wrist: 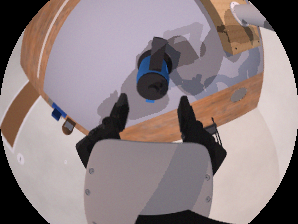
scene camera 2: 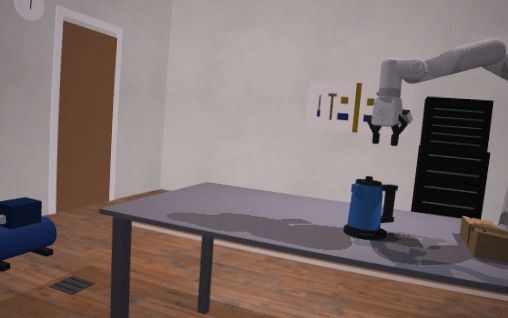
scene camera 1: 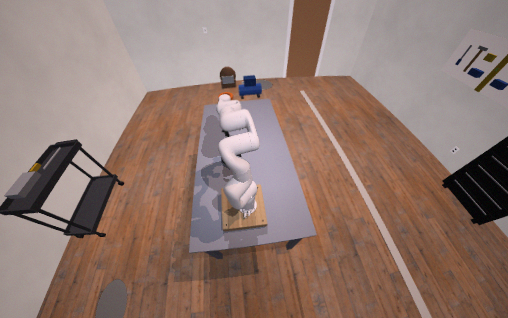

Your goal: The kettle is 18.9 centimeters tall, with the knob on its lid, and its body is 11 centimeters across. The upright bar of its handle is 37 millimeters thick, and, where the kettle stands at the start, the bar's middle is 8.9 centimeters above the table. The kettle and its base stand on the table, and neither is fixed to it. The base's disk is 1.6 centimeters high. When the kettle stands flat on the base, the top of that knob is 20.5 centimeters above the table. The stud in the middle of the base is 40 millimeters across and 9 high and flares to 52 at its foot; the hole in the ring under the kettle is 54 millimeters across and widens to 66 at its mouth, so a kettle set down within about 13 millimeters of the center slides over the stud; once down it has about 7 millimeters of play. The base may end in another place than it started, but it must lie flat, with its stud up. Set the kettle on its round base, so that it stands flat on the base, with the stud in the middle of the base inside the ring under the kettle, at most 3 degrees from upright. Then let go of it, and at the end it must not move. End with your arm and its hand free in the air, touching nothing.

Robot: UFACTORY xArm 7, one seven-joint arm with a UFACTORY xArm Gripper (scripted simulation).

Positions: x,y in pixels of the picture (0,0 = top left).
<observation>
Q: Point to a blue kettle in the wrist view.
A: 152,83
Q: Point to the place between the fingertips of the gripper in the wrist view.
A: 153,102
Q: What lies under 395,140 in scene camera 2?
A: The gripper.
</observation>
